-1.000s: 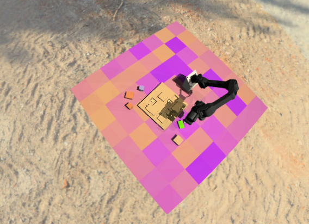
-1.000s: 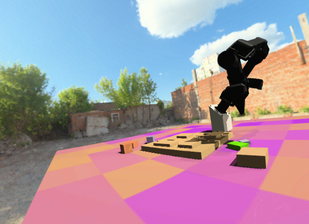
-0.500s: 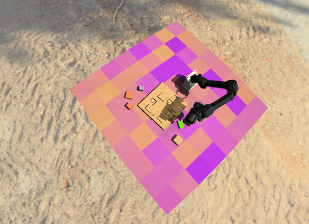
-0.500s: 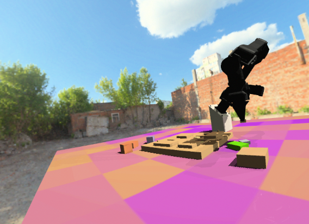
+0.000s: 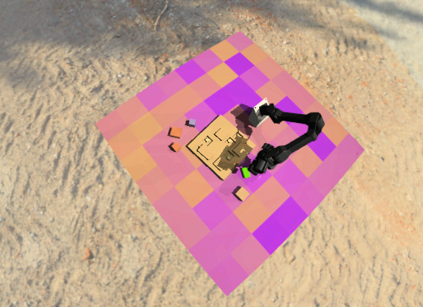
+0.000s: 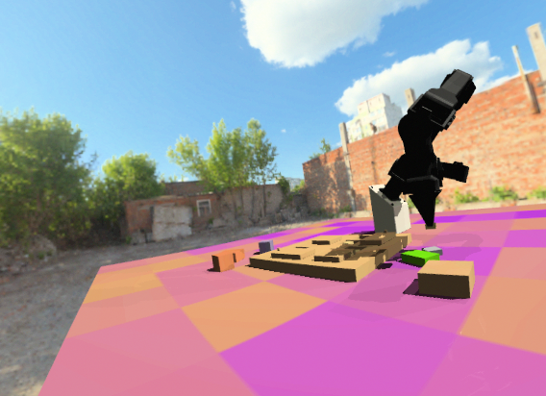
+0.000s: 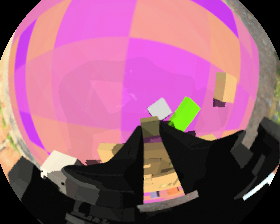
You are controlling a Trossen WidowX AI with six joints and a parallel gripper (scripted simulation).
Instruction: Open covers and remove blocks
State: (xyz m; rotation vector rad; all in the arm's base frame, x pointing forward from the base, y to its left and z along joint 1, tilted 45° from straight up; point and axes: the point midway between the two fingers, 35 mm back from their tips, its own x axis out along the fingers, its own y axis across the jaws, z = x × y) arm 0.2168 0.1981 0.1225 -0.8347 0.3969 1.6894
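Right now my gripper tip is 190 mm to the left of the tan puzzle board, 100 mm short of it and 30 mm above it. Also, from my gripper tip: green block: 80 mm ahead, 50 mm below, 10 mm to the left; then greyish-purple block: 430 mm to the right, 160 mm ahead, 40 mm below; then tan block: 170 mm ahead, 90 mm to the left, 40 mm below.
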